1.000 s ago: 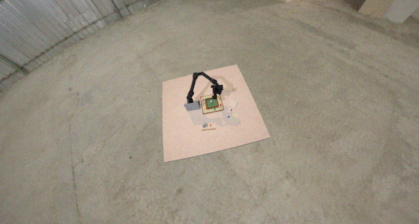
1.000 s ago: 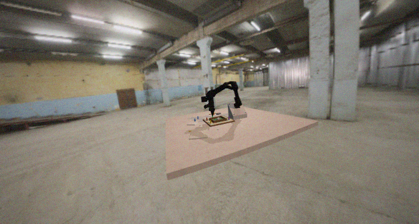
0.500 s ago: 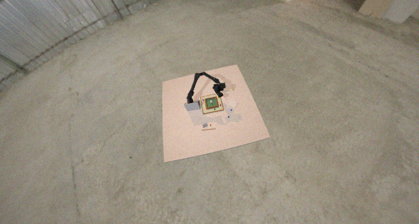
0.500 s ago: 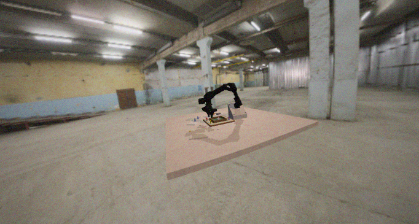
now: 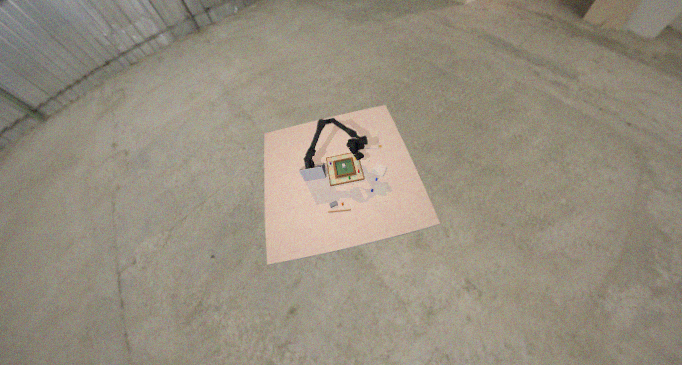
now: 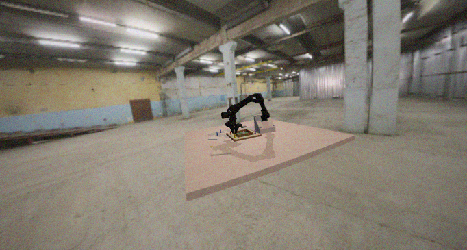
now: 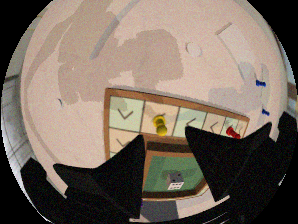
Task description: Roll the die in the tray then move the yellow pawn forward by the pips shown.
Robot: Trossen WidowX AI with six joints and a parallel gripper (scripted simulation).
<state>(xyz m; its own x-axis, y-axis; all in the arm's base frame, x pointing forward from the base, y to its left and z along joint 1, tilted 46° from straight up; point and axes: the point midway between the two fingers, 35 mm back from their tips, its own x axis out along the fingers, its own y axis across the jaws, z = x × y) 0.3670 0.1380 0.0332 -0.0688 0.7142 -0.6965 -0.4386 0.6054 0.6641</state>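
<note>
Now: the yellow pawn 20 mm below my gripper tip. Round my gripper tip: red pawn (10 mm ahead, 130 mm to the right, 20 mm below); then green felt tray (100 mm behind, 80 mm to the right, 50 mm below); then white die (110 mm behind, 70 mm to the right, 30 mm below).
</note>
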